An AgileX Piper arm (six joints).
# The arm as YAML. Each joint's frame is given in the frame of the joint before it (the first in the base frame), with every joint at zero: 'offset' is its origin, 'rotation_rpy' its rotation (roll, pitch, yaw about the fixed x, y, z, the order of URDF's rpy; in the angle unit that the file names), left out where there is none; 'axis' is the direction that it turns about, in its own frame. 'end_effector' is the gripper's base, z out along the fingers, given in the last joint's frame.
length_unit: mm
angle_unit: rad
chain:
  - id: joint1
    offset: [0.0, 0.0, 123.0]
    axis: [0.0, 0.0, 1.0]
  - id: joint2
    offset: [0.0, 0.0, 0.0]
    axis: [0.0, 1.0, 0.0]
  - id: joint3
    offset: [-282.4, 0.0, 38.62]
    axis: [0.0, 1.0, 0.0]
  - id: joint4
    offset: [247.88, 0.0, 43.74]
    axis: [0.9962, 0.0, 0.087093]
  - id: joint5
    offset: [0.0, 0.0, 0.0]
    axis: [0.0, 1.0, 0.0]
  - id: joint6
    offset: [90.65, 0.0, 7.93]
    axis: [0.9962, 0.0, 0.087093]
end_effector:
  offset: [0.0, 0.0, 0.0]
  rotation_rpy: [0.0, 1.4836, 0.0]
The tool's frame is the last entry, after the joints.
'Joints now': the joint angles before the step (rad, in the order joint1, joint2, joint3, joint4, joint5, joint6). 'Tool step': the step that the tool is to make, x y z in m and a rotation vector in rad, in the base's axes. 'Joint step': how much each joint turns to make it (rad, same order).
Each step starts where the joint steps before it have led.
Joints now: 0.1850, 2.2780, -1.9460, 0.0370, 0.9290, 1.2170
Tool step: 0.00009, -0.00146, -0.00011, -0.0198, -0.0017, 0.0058
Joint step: 0.0000, 0.0000, 0.0000, -0.0200, 0.0020, -0.0010
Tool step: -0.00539, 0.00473, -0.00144, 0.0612, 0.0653, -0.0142
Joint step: 0.0000, 0.0000, 0.0000, 0.0741, 0.0531, -0.0011
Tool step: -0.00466, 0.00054, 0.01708, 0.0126, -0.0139, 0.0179
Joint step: 0.0000, -0.0360, 0.0000, 0.0170, 0.0218, -0.0210
